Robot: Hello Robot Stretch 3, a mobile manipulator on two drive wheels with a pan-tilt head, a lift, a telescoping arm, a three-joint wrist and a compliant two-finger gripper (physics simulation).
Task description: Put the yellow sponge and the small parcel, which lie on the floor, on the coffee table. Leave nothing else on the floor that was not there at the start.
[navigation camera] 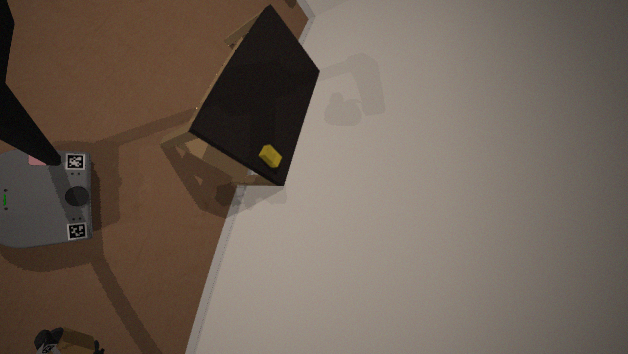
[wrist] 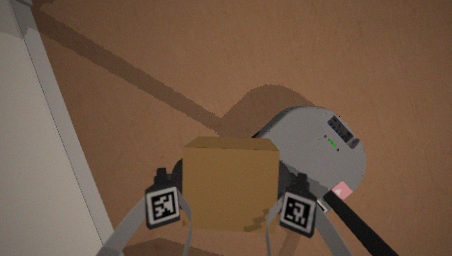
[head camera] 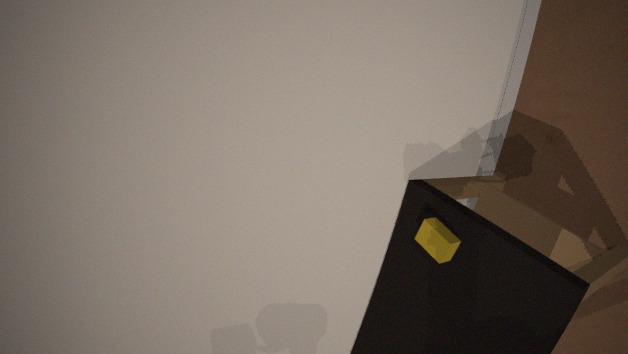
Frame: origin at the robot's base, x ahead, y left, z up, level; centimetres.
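Where they show: gripper, fingertip midpoint: [navigation camera: 71, 340]; robot's base, origin of the base link: [navigation camera: 76, 194].
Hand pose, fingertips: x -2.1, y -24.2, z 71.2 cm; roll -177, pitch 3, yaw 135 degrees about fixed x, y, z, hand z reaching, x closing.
Things, the pixels of their top centre, and the offset from my fingertips. "spot": a spot on its surface instead. Level surfaces: height alone.
- coffee table, its level: dz -26.2 cm
- yellow sponge, middle of its top: [head camera: 431, 241] [navigation camera: 273, 156] dx +75.6, dy +40.9, dz -21.7 cm
- small parcel, surface spot: [navigation camera: 79, 340] spot: dx +1.2, dy +1.4, dz +3.3 cm
- brown floor, its level: dz -71.2 cm
The coffee table [head camera: 480, 300] [navigation camera: 260, 85] has a black top and wooden legs and stands against the wall. The yellow sponge [head camera: 437, 240] [navigation camera: 270, 156] lies on its top near one end. The small parcel [navigation camera: 79, 340] [wrist: 230, 187], a light brown box, is between the two fingertips of my gripper [wrist: 231, 175] in the wrist view, held above the floor. My gripper is shut on it. In the navigation camera view the parcel and part of the gripper show at the bottom left, apart from the table. The gripper does not show in the head camera view.
My grey base [navigation camera: 40, 200] [wrist: 320, 150] stands on the brown floor [navigation camera: 150, 280] [wrist: 390, 60], a short way from the table. The pale wall [head camera: 200, 150] [navigation camera: 450, 200] [wrist: 25, 150] runs behind the table, with a skirting board [navigation camera: 207, 285] along its foot. The black mast [navigation camera: 25, 120] [wrist: 357, 225] rises from the base.
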